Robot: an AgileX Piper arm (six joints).
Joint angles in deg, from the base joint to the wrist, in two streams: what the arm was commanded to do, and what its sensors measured. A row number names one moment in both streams.
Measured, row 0: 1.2, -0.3, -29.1, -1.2, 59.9, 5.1
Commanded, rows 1 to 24: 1.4, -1.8, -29.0, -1.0, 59.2, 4.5; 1.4, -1.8, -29.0, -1.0, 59.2, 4.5; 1.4, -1.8, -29.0, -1.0, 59.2, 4.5; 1.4, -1.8, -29.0, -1.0, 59.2, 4.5; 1.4, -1.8, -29.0, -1.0, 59.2, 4.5; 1.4, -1.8, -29.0, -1.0, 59.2, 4.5; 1.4, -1.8, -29.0, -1.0, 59.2, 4.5; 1.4, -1.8, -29.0, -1.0, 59.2, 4.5; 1.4, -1.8, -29.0, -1.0, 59.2, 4.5; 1.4, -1.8, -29.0, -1.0, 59.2, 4.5; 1.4, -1.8, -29.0, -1.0, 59.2, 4.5; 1.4, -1.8, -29.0, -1.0, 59.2, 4.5; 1.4, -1.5, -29.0, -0.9, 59.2, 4.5; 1.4, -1.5, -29.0, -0.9, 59.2, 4.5; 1.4, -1.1, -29.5, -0.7, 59.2, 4.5; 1.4, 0.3, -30.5, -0.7, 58.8, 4.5; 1.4, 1.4, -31.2, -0.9, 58.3, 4.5; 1.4, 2.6, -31.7, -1.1, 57.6, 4.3; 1.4, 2.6, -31.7, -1.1, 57.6, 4.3; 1.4, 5.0, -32.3, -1.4, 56.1, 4.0; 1.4, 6.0, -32.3, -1.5, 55.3, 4.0; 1.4, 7.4, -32.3, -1.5, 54.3, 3.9; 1.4, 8.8, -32.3, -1.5, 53.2, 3.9; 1.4, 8.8, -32.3, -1.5, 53.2, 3.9
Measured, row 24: 1.2, 6.0, -31.9, -1.2, 56.3, 4.7
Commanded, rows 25 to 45: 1.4, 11.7, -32.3, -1.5, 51.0, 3.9; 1.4, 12.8, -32.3, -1.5, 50.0, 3.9; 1.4, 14.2, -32.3, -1.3, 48.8, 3.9; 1.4, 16.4, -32.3, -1.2, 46.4, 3.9; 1.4, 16.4, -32.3, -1.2, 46.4, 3.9; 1.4, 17.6, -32.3, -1.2, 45.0, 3.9; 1.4, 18.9, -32.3, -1.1, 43.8, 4.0; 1.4, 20.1, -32.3, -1.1, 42.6, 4.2; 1.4, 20.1, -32.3, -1.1, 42.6, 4.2; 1.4, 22.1, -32.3, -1.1, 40.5, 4.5; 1.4, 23.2, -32.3, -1.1, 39.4, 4.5; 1.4, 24.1, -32.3, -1.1, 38.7, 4.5; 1.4, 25.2, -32.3, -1.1, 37.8, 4.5; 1.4, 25.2, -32.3, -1.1, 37.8, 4.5; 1.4, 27.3, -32.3, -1.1, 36.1, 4.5; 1.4, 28.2, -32.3, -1.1, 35.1, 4.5; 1.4, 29.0, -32.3, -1.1, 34.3, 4.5; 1.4, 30.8, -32.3, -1.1, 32.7, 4.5; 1.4, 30.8, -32.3, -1.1, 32.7, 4.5; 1.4, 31.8, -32.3, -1.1, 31.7, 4.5; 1.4, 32.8, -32.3, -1.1, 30.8, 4.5
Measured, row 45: 1.2, 30.8, -31.9, -1.1, 33.9, 4.8
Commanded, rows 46 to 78: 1.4, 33.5, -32.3, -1.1, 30.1, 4.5; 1.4, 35.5, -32.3, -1.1, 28.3, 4.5; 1.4, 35.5, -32.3, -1.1, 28.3, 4.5; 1.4, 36.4, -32.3, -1.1, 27.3, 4.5; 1.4, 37.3, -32.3, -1.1, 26.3, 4.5; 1.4, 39.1, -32.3, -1.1, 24.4, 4.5; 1.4, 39.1, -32.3, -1.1, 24.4, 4.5; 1.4, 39.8, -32.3, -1.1, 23.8, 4.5; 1.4, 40.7, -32.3, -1.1, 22.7, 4.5; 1.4, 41.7, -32.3, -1.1, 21.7, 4.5; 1.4, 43.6, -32.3, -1.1, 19.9, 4.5; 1.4, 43.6, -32.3, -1.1, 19.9, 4.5; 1.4, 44.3, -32.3, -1.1, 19.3, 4.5; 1.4, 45.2, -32.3, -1.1, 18.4, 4.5; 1.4, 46.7, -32.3, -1.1, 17.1, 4.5; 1.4, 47.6, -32.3, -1.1, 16.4, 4.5; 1.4, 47.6, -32.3, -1.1, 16.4, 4.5; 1.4, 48.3, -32.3, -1.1, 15.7, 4.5; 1.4, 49.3, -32.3, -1.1, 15.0, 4.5; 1.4, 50.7, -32.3, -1.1, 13.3, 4.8; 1.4, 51.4, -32.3, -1.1, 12.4, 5.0; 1.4, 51.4, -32.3, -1.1, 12.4, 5.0; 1.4, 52.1, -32.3, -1.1, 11.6, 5.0; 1.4, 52.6, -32.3, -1.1, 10.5, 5.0; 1.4, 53.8, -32.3, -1.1, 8.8, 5.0; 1.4, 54.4, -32.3, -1.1, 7.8, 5.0; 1.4, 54.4, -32.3, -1.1, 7.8, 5.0; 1.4, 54.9, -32.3, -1.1, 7.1, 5.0; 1.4, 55.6, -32.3, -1.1, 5.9, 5.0; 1.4, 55.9, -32.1, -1.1, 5.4, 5.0; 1.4, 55.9, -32.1, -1.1, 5.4, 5.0; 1.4, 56.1, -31.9, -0.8, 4.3, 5.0; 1.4, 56.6, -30.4, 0.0, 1.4, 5.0
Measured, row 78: 1.2, 56.1, -31.7, -1.0, 5.4, 4.9
